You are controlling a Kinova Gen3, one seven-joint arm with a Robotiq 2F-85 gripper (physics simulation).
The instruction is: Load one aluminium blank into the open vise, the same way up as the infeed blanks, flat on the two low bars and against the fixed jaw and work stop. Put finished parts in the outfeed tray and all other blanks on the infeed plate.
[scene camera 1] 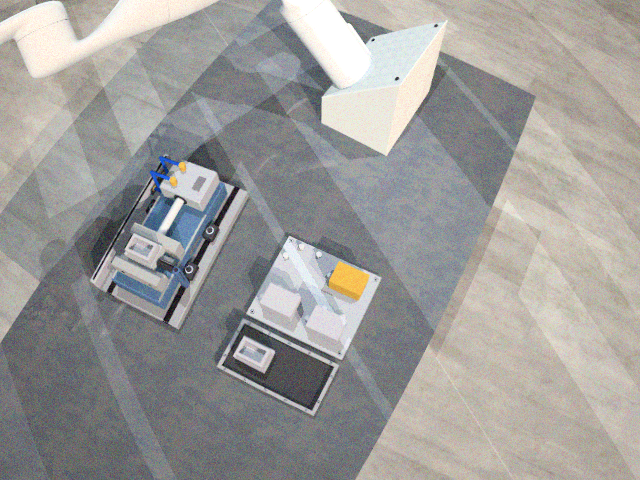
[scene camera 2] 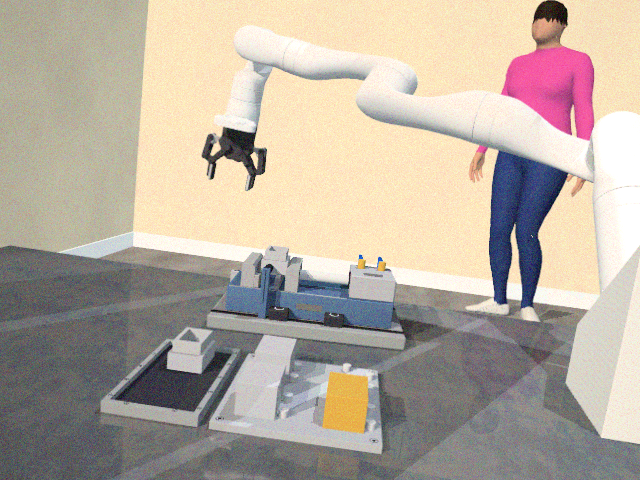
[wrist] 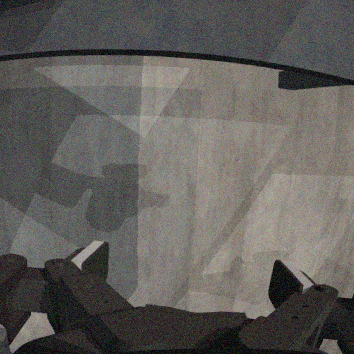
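My gripper [scene camera 2: 230, 181] [wrist: 190, 270] is open and empty, high above and behind the vise in scene camera 2; it does not show in scene camera 1. The blue vise [scene camera 1: 205, 210] [scene camera 2: 341, 308] has a pocketed part [scene camera 1: 143, 249] [scene camera 2: 276, 256] standing between its two jaws; the low bars are hidden. Another pocketed part [scene camera 1: 253, 353] [scene camera 2: 191, 351] sits upright in the outfeed tray [scene camera 1: 326, 387] [scene camera 2: 149, 413]. The infeed plate [scene camera 1: 359, 315] [scene camera 2: 305, 435] bears two plain grey blanks, one nearer the vise [scene camera 1: 279, 303] [scene camera 2: 276, 348] and one farther [scene camera 1: 326, 325] [scene camera 2: 260, 387].
A yellow-orange block [scene camera 1: 348, 280] [scene camera 2: 345, 401] stands on the infeed plate near small pegs. A blue stop arm [scene camera 2: 265, 291] rises beside the vise jaws. A person in pink [scene camera 2: 550, 87] stands behind the arm. The robot's pedestal [scene camera 1: 361, 113] [scene camera 2: 604, 372] is to the right of the vise.
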